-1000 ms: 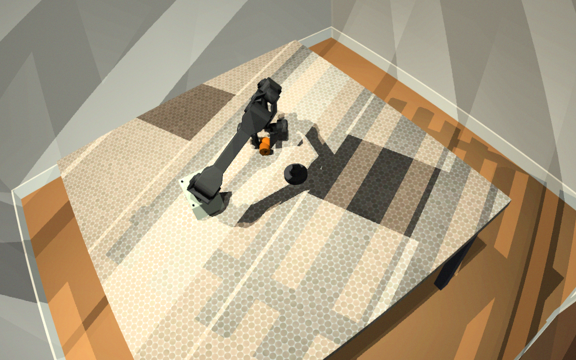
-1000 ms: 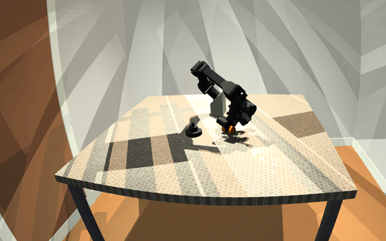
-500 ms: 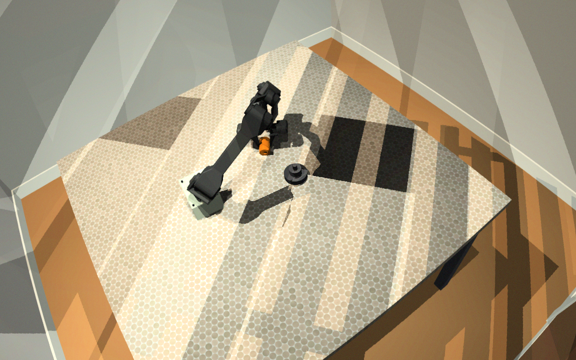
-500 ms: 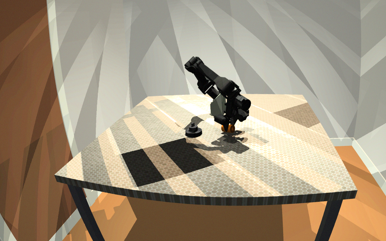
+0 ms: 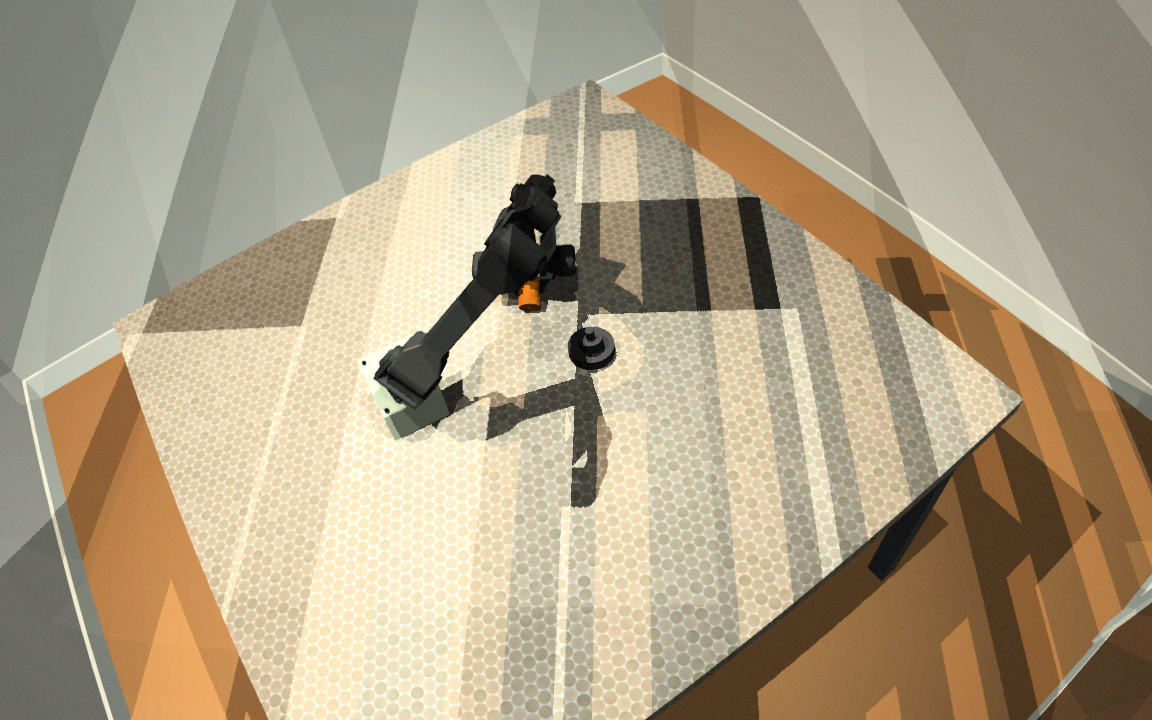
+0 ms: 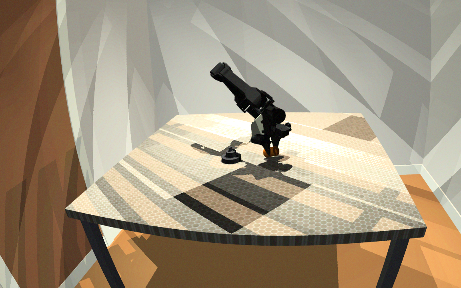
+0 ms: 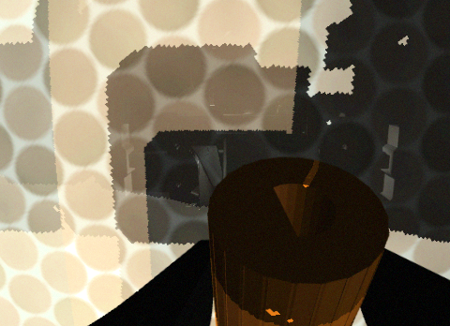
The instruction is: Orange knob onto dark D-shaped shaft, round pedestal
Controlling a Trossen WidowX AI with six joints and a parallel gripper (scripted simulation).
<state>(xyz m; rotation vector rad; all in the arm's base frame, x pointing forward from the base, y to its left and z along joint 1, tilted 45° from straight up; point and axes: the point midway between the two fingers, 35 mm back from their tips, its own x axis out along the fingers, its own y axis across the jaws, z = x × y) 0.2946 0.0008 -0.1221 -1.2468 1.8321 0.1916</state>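
My gripper tip is 18 cm to the left of the dark round pedestal, 1 cm below it and 1 cm short of it. From my gripper tip the other things lie so: orange knob: 1 cm above.
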